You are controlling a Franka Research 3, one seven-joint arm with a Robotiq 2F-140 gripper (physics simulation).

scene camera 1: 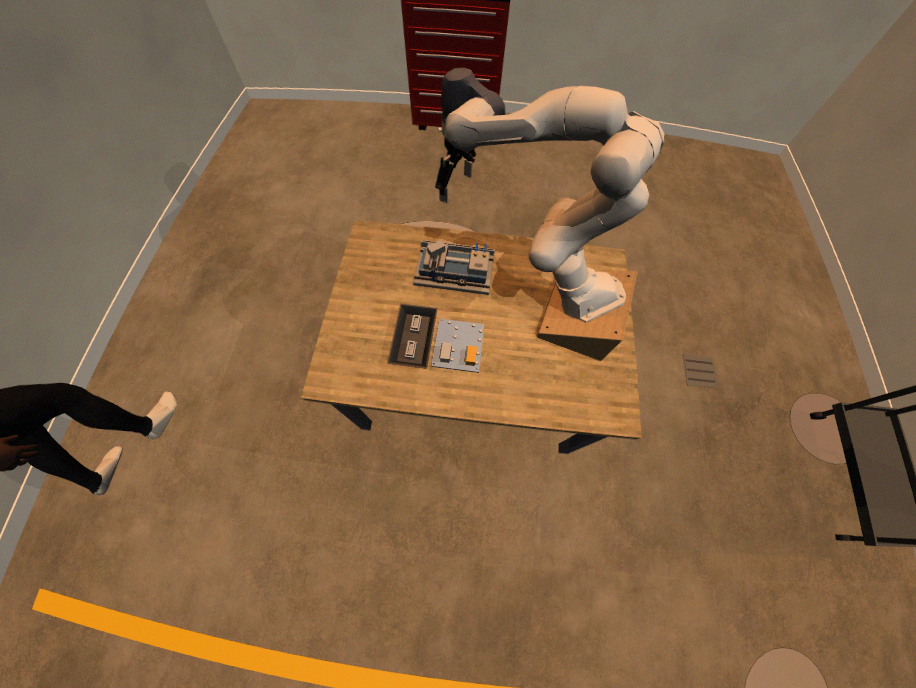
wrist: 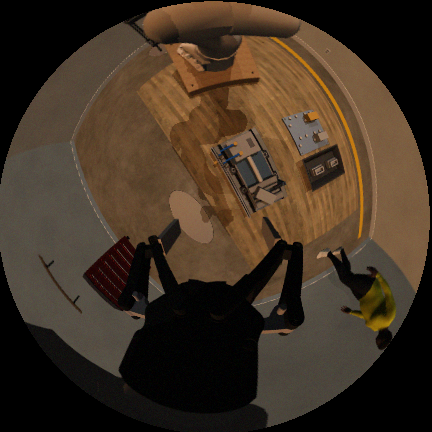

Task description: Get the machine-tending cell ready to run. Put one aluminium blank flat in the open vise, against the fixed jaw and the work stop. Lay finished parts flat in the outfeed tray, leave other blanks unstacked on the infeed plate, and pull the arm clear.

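My gripper (scene camera 1: 455, 182) (wrist: 219, 224) is open and empty, high beyond the table's back edge. The vise (scene camera 1: 459, 269) (wrist: 244, 169) stands at the back of the table, its jaws apart. A grey block (scene camera 1: 436, 250) (wrist: 267, 195) sits tilted on the vise's left end in the scene view, not down between the jaws. Two finished parts (scene camera 1: 416, 322) (wrist: 318, 170) lie apart in the dark outfeed tray (scene camera 1: 424, 336) (wrist: 326, 180). The infeed plate (scene camera 1: 466, 339) (wrist: 297, 127) holds a grey blank (scene camera 1: 445, 351) (wrist: 320, 136) and an orange block (scene camera 1: 470, 355) (wrist: 311, 117), side by side and unstacked.
The arm's wooden base board (scene camera 1: 555, 318) (wrist: 230, 77) stands on the right of the table (scene camera 1: 518, 385) (wrist: 295, 215). A red drawer cabinet (scene camera 1: 455, 44) (wrist: 112, 270) is behind. A person (scene camera 1: 66, 407) (wrist: 375, 305) is at the left. A black cart (scene camera 1: 853, 473) is at the right.
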